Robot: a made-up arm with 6 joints.
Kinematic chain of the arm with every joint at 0, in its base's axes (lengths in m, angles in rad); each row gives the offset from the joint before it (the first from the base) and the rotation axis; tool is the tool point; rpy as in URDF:
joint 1: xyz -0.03 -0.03 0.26 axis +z
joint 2: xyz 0.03 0 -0.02 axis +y
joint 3: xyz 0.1 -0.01 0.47 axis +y
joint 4: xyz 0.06 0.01 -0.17 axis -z
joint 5: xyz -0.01 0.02 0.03 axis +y
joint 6: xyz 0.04 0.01 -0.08 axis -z
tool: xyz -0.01 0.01 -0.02 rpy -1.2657 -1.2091 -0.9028
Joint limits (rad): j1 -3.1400..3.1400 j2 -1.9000..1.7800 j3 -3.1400..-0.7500 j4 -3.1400..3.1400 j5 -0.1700..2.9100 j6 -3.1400..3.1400
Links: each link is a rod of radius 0.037 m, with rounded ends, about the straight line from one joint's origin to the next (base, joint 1, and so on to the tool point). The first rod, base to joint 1, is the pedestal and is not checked.
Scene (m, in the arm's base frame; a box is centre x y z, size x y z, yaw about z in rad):
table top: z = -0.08
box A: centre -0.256 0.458 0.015 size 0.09 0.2 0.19 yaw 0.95
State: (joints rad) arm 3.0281 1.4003 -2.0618 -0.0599 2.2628 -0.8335
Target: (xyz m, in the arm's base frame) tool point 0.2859 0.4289 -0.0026
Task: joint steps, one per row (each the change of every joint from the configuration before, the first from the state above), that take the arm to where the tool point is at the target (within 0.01 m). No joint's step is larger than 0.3 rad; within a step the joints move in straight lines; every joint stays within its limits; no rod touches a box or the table.
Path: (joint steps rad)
1: -0.2767 -0.1327 -0.0313 -0.1696 -0.0414 0.0628
2: -0.2767 -0.1327 -0.0314 -0.1697 -0.0413 0.0628
3: -0.2767 -0.1327 -0.0313 -0.1696 -0.0414 0.0629
4: -0.2767 -0.1327 -0.0313 -0.1696 -0.0413 0.0628
5: -0.2244 0.1811 -0.0495 0.0555 -0.0546 -0.0775
6: -0.2244 0.1811 -0.0495 0.0556 -0.0546 -0.0776
7: -0.2244 0.1811 -0.0495 0.0556 -0.0546 -0.0775
8: -0.2244 0.1810 -0.0494 0.0556 -0.0546 -0.0775

